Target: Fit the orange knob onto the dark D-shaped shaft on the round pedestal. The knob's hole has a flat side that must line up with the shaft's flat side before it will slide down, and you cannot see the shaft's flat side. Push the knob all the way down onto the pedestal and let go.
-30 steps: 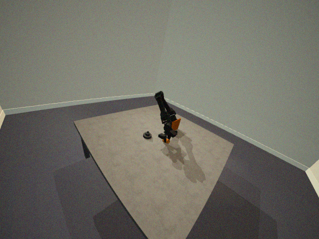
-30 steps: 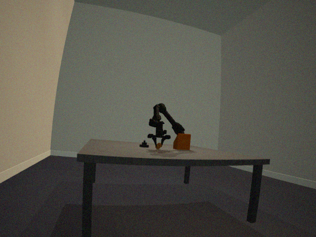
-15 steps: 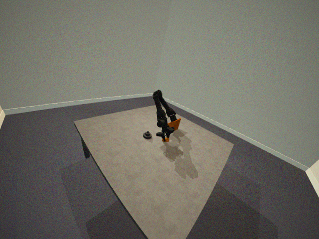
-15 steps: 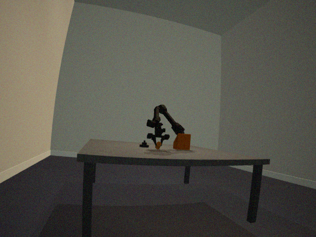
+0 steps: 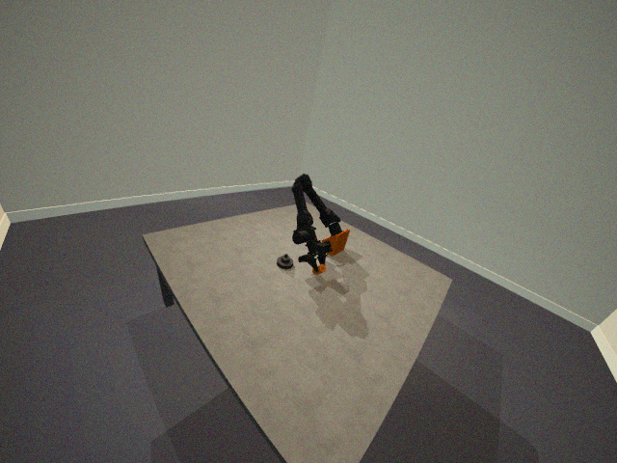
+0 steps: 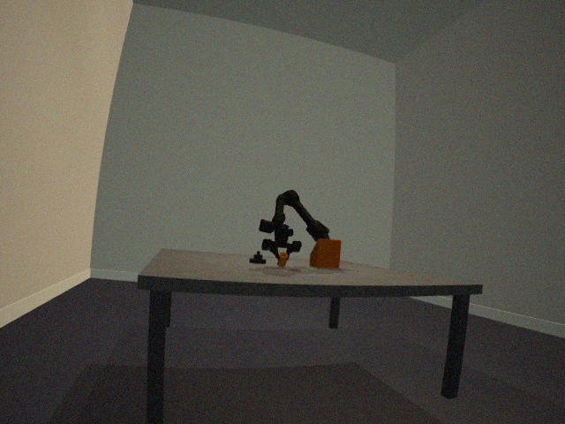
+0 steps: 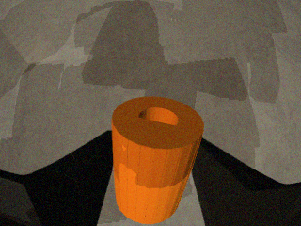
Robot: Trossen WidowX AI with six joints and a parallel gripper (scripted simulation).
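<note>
Right now the pedestal is 9 cm ahead of my gripper tip, 16 cm to the right of it and 1 cm below it. From my gripper tip the other things lie so: orange knob 1 cm to the right.
</note>
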